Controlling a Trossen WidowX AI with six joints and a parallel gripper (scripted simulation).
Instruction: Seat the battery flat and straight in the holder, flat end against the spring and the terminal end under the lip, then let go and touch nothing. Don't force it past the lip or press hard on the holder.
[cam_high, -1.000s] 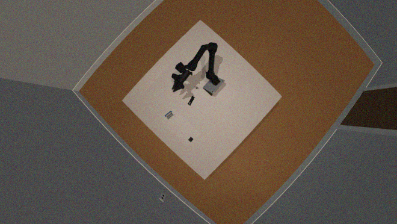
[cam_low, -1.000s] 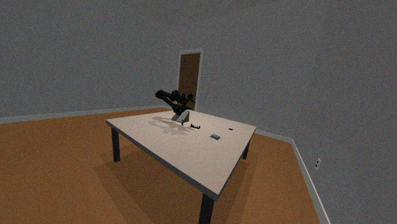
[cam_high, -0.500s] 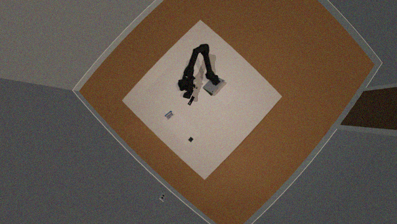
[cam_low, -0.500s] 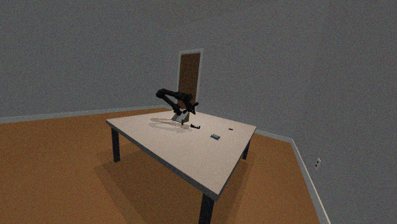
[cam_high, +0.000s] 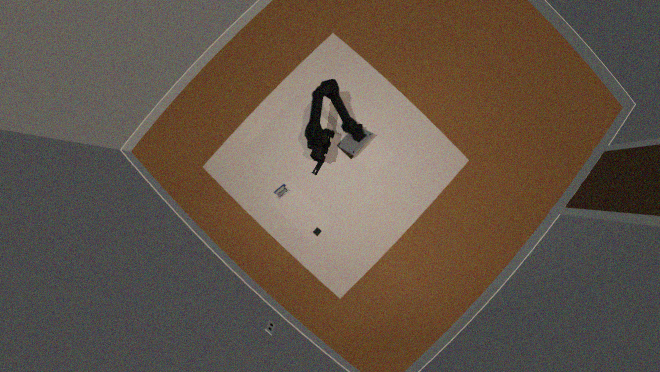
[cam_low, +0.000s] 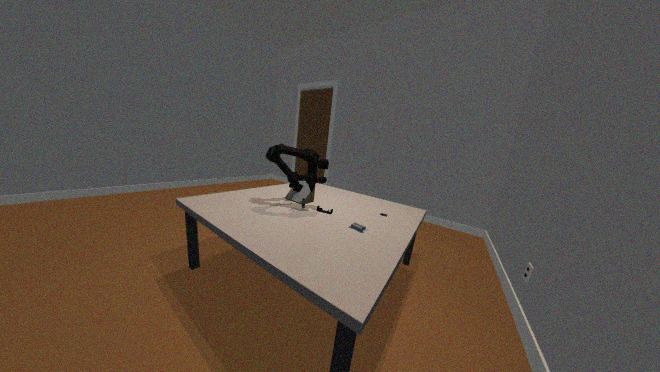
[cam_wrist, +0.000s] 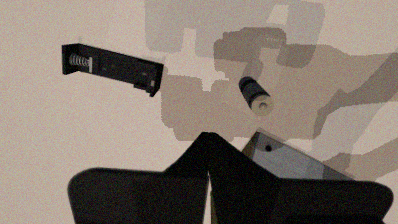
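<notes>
Now: the battery 4 cm behind my gripper tip, 3 cm to the right of it and 9 cm below it.
</notes>
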